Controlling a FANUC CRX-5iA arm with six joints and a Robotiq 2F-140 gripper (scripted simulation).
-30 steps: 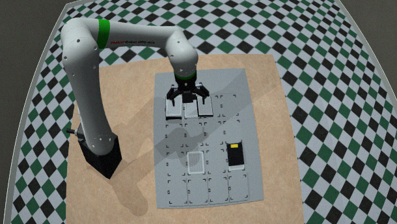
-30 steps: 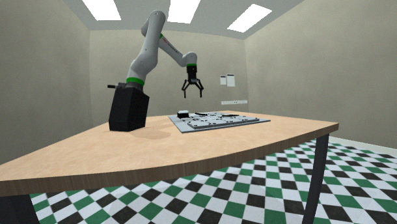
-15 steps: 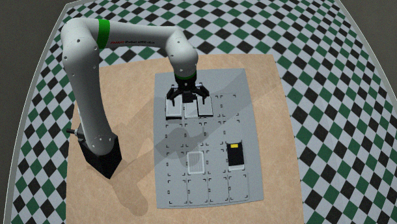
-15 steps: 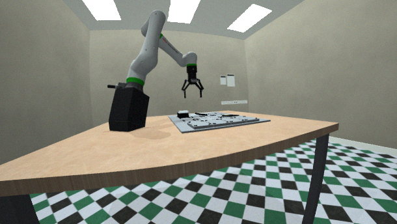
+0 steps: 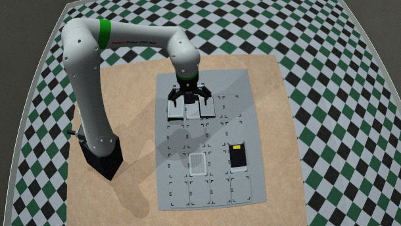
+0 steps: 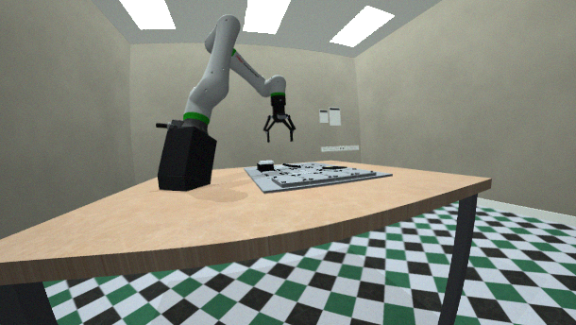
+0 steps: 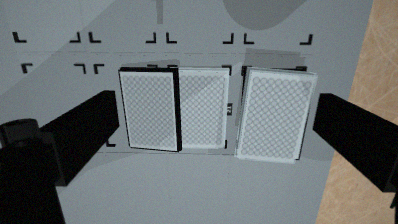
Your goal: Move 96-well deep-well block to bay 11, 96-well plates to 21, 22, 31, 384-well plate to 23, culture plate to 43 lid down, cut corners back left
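My hand is 260 mm short of the black plate lid, 210 mm to the left of it and 170 mm above it. Also, from my hand: bay label 32: 180 mm below, 90 mm to the right, 90 mm ahead; then fine-welled plate: 260 mm to the right, 170 mm below, 50 mm ahead; then deep-well block: 160 mm below, 100 mm behind, 50 mm to the left.
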